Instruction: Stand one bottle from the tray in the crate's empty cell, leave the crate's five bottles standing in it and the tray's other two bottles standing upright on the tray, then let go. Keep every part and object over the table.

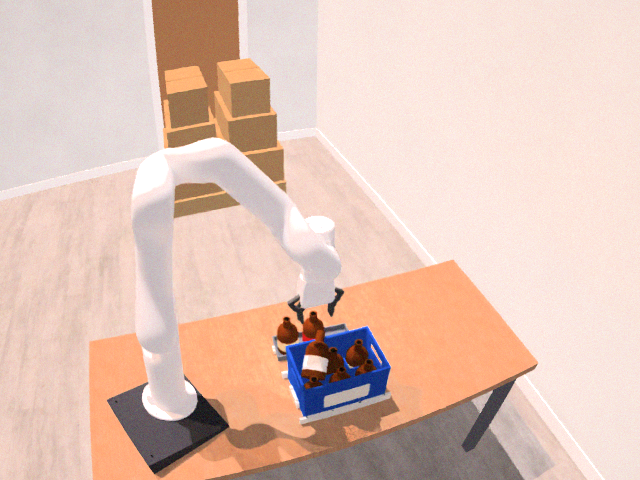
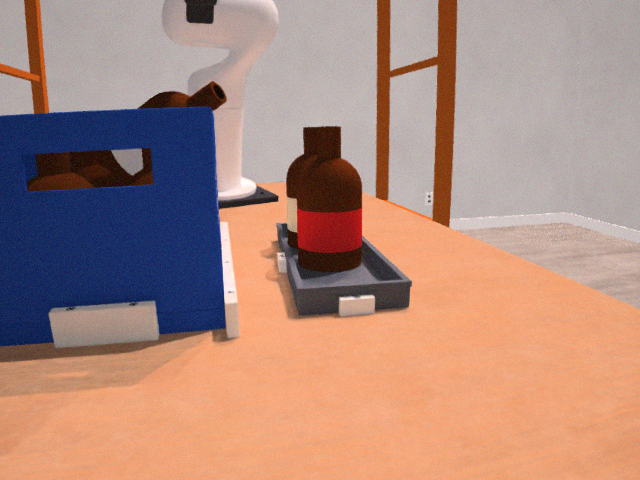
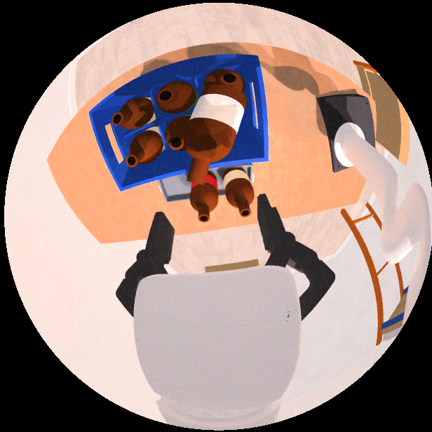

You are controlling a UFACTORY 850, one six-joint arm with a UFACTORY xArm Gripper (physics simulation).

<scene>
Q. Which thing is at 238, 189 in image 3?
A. A cream-labelled bottle.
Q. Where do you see a white-labelled bottle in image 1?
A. At 316, 357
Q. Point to a red-labelled bottle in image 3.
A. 203, 198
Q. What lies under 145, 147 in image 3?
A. A cream-labelled bottle.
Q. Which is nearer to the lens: the cream-labelled bottle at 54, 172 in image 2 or the white-labelled bottle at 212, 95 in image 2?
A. The cream-labelled bottle.
</scene>
